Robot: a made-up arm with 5 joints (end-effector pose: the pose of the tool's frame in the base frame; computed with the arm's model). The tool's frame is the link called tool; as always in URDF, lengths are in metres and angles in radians. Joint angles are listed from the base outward.
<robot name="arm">
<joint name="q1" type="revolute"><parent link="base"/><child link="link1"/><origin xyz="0.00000 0.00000 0.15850" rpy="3.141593 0.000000 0.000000"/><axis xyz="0 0 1"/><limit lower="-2.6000" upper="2.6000" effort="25" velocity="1.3"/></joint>
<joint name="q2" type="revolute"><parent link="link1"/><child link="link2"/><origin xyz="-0.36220 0.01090 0.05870" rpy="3.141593 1.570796 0.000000"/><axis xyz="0 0 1"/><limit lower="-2.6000" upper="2.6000" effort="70" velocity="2.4"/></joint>
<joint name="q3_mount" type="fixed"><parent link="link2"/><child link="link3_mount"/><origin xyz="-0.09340 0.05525 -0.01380" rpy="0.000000 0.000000 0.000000"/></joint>
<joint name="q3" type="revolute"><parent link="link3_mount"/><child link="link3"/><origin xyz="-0.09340 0.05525 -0.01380" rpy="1.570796 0.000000 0.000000"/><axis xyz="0 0 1"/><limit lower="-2.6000" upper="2.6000" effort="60" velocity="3.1"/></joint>
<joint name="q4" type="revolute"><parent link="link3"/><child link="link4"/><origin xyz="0.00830 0.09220 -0.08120" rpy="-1.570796 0.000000 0.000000"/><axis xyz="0 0 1"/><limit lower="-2.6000" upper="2.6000" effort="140" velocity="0.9"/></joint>
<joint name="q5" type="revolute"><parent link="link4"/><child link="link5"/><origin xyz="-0.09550 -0.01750 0.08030" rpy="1.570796 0.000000 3.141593"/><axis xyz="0 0 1"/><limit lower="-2.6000" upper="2.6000" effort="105" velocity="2.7"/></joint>
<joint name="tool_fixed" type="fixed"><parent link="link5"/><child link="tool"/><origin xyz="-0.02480 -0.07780 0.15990" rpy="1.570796 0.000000 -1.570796"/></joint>
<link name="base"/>
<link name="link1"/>
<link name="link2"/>
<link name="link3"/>
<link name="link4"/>
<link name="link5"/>
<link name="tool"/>
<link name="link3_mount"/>
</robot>
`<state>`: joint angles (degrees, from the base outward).
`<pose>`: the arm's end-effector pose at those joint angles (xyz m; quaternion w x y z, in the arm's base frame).
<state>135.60 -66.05 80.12 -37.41 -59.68</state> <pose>0.6054 0.0137 0.2552 0.3665 0.5522 0.7028 0.2586</pose>
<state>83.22 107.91 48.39 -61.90 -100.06</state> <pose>-0.4110 0.5215 -0.0852 0.7380 -0.3801 -0.5543 0.0607</pose>
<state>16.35 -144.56 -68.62 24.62 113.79</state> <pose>-0.6179 0.0173 0.3209 0.3082 -0.0253 0.3828 0.8706</pose>
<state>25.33 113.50 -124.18 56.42 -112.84</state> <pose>-0.3020 0.0971 -0.1515 0.6872 -0.5082 0.5192 0.0044</pose>
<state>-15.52 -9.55 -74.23 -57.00 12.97</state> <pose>-0.3639 0.2528 0.0804 0.6204 0.3736 0.6809 -0.1090</pose>
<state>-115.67 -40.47 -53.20 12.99 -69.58</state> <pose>-0.0564 -0.5435 0.2559 0.4638 0.2955 0.1559 0.8205</pose>
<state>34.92 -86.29 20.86 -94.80 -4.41</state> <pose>-0.3478 0.3412 0.3387 0.0229 -0.8839 0.4668 0.0184</pose>
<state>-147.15 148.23 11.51 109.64 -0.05</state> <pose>0.4708 -0.0212 0.3190 0.2089 0.1283 0.7690 0.5903</pose>
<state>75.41 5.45 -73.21 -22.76 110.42</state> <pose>0.2411 0.5600 0.0161 0.0075 -0.7494 -0.6616 -0.0264</pose>
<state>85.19 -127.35 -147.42 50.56 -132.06</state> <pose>-0.2197 0.1854 0.2550 0.2337 0.5665 -0.7841 0.0986</pose>
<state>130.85 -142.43 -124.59 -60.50 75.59</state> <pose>-0.0573 0.3393 0.4337 0.4703 0.4307 0.1922 0.7459</pose>
